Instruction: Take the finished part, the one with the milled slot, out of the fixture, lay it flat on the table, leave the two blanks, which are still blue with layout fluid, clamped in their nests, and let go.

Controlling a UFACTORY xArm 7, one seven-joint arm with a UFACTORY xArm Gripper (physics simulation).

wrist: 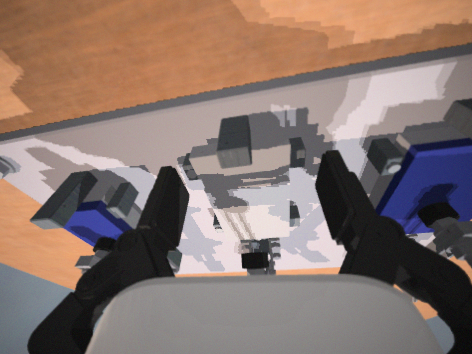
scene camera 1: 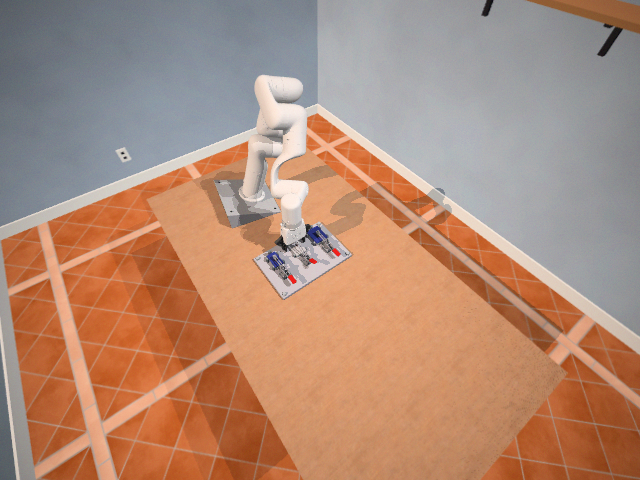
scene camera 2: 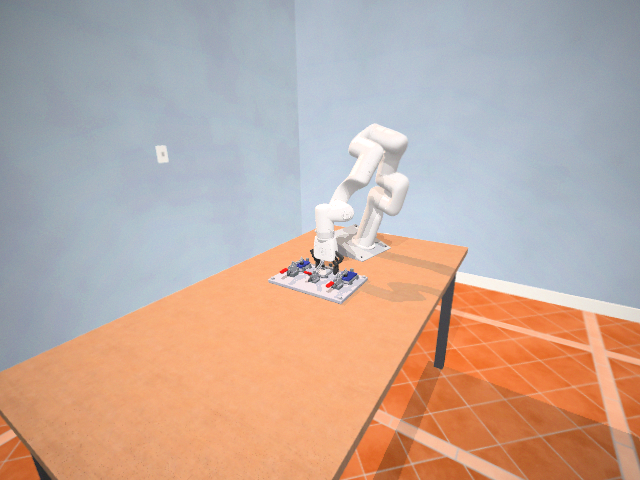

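Pixels of known places: gripper, fingertip midpoint: [wrist: 247, 174] [scene camera 1: 293, 244] [scene camera 2: 327, 270]; arm's base at its link origin: [scene camera 1: 251, 194] [scene camera 2: 363, 242].
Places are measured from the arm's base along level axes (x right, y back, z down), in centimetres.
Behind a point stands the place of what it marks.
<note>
The finished part [scene camera 1: 298, 250] {y -40.8, x -4.9, z 0.7 cm} [scene camera 2: 324, 272] {y -40.1, x -6.4, z 0.7 cm} [wrist: 270, 220] {y -40.0, x -6.3, z 0.7 cm}, pale and bare, sits in the middle nest of the fixture plate [scene camera 1: 310, 274] {y -52.9, x -4.2, z 2.3 cm} [scene camera 2: 320, 291] {y -51.9, x -13.9, z 2.3 cm} [wrist: 150, 129] {y -33.3, x 0.4, z 2.3 cm}. My gripper [scene camera 1: 295, 243] {y -36.4, x -4.8, z 1.8 cm} [scene camera 2: 326, 268] {y -36.4, x -4.8, z 1.8 cm} [wrist: 247, 174] {y -36.4, x -4.8, z 1.8 cm} is open and empty, low over that nest. In the wrist view its fingers stand on either side of the part, with a gap on each side. The middle clamp's black pad [wrist: 255, 259] {y -38.9, x -5.1, z -2.4 cm} is off the part's near edge. One blue blank [scene camera 1: 317, 236] [scene camera 2: 350, 276] {y -37.4, x -17.9, z 0.2 cm} [wrist: 435, 170] {y -34.9, x -13.9, z 0.2 cm} and another blue blank [scene camera 1: 275, 259] [scene camera 2: 303, 264] {y -41.5, x 4.5, z -0.5 cm} [wrist: 92, 222] {y -38.4, x 5.4, z -0.3 cm} sit in the outer nests under their clamp pads.
A dark locating block [wrist: 235, 141] {y -32.7, x -4.3, z 0.0 cm} stands at the part's far edge. Red clamp handles [scene camera 1: 312, 261] {y -51.0, x -6.2, z -3.3 cm} [scene camera 1: 292, 279] {y -54.0, x 4.2, z -2.3 cm} [scene camera 1: 336, 252] {y -51.1, x -17.5, z -1.8 cm} point away from the robot base [scene camera 1: 232, 209] {y -9.2, x 12.2, z -4.1 cm} [scene camera 2: 361, 252] {y -8.4, x -4.4, z 1.8 cm}. The fixture lies on the wooden table [scene camera 1: 372, 351] {y -90.6, x -8.8, z 3.8 cm} [scene camera 2: 217, 361] {y -98.7, x -15.8, z 3.8 cm}, in front of the base.
</note>
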